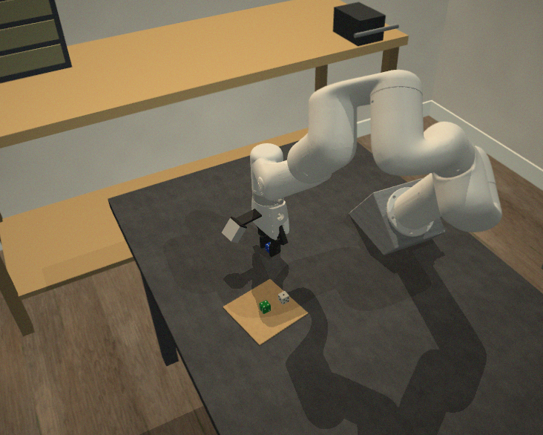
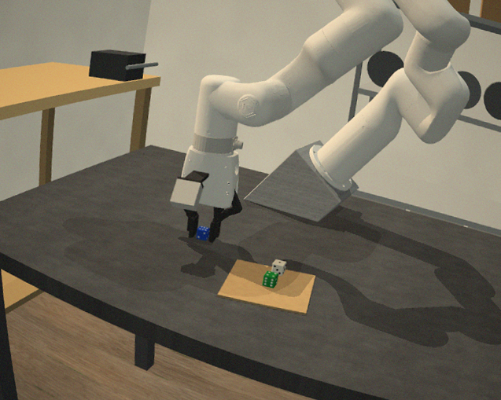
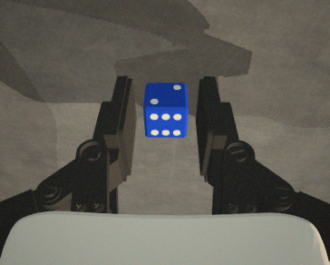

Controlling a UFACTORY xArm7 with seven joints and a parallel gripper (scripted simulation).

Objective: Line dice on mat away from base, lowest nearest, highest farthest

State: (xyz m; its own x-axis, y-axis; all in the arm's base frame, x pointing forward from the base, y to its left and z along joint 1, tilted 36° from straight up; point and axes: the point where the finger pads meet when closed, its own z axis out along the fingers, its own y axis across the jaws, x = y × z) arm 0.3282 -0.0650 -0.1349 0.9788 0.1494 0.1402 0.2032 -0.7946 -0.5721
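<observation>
Now: the blue die 1 cm below my hand. Also, from my hand: green die: 10 cm ahead, 18 cm to the left, 1 cm below; white die: 5 cm ahead, 17 cm to the left, 1 cm below; tan square mat: 10 cm ahead, 18 cm to the left, 2 cm below.
</observation>
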